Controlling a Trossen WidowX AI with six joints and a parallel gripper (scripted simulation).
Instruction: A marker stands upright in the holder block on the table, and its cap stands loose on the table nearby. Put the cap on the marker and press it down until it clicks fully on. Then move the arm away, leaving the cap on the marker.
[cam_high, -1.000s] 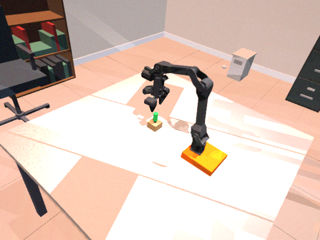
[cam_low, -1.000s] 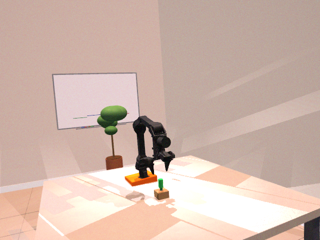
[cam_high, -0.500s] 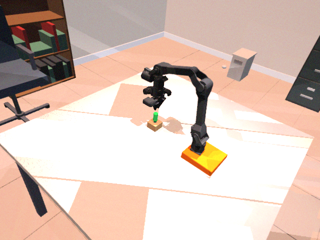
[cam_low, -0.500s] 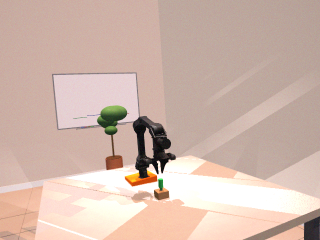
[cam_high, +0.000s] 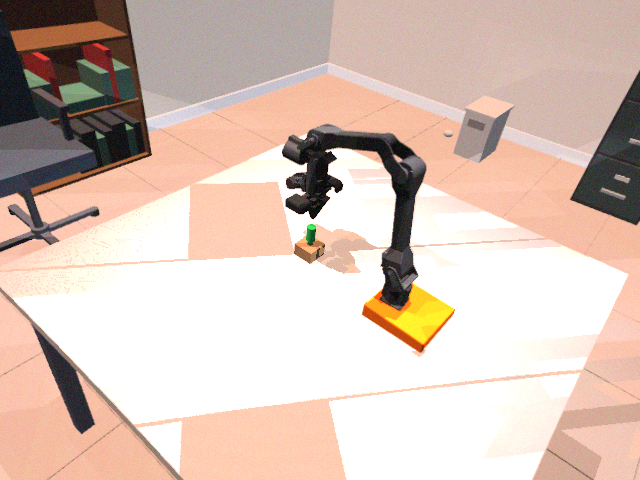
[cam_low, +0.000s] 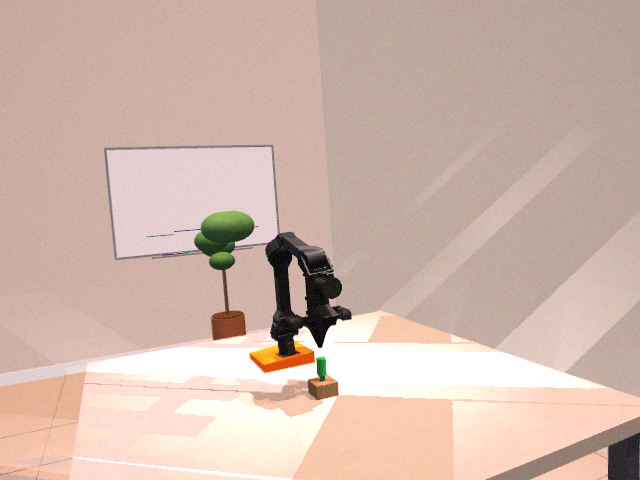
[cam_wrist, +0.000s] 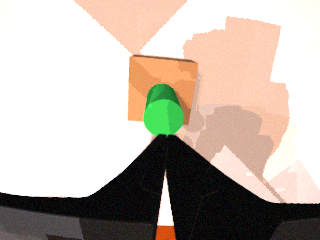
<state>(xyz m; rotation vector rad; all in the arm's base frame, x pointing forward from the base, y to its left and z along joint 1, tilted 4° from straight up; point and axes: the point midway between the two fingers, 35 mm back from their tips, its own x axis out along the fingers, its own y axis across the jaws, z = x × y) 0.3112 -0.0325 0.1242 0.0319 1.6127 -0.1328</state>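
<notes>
The green cap is 50 mm below my gripper tip. From my gripper tip the other things lie so: tan holder block 120 mm below.
</notes>
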